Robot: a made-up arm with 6 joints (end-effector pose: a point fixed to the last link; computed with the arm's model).
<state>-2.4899 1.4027 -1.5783 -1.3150 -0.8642 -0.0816</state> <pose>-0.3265 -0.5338 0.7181 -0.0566 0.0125 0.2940</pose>
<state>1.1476 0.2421 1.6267 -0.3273 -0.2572 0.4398</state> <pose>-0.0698 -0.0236 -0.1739 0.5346 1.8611 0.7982</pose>
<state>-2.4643 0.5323 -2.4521 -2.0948 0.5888 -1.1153</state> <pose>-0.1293 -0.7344 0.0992 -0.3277 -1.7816 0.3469</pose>
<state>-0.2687 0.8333 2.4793 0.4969 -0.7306 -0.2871</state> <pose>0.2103 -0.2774 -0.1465 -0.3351 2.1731 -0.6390</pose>
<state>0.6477 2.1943 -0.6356 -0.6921 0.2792 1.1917</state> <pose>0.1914 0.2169 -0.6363 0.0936 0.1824 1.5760</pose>
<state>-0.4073 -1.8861 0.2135 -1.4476 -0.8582 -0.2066</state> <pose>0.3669 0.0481 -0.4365 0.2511 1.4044 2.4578</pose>
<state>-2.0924 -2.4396 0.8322 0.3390 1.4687 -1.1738</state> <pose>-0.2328 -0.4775 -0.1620 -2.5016 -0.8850 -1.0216</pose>
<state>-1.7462 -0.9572 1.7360 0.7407 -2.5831 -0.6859</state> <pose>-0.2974 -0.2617 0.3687 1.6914 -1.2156 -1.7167</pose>
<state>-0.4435 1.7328 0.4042 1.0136 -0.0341 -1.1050</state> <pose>0.3019 -0.3225 -0.4826 0.9636 0.6629 2.0939</pose>
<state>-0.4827 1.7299 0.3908 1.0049 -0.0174 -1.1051</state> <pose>0.3040 -0.3428 -0.4693 0.9480 0.6658 2.0888</pose>
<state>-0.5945 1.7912 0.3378 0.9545 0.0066 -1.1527</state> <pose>0.3111 -0.3873 -0.4367 0.9669 0.6877 2.0647</pose>
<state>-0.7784 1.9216 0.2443 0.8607 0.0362 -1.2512</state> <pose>0.3194 -0.4515 -0.3847 1.0428 0.7299 1.9975</pose>
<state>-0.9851 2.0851 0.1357 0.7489 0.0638 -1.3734</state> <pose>0.3206 -0.5192 -0.3268 1.1608 0.7744 1.8676</pose>
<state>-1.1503 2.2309 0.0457 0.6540 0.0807 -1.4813</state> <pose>0.3123 -0.5735 -0.2803 1.2675 0.7994 1.7098</pose>
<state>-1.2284 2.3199 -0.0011 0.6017 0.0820 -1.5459</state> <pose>0.3024 -0.6004 -0.2611 1.3311 0.8070 1.6015</pose>
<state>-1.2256 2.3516 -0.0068 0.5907 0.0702 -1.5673</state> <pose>0.2975 -0.6003 -0.2703 1.3618 0.8111 1.5705</pose>
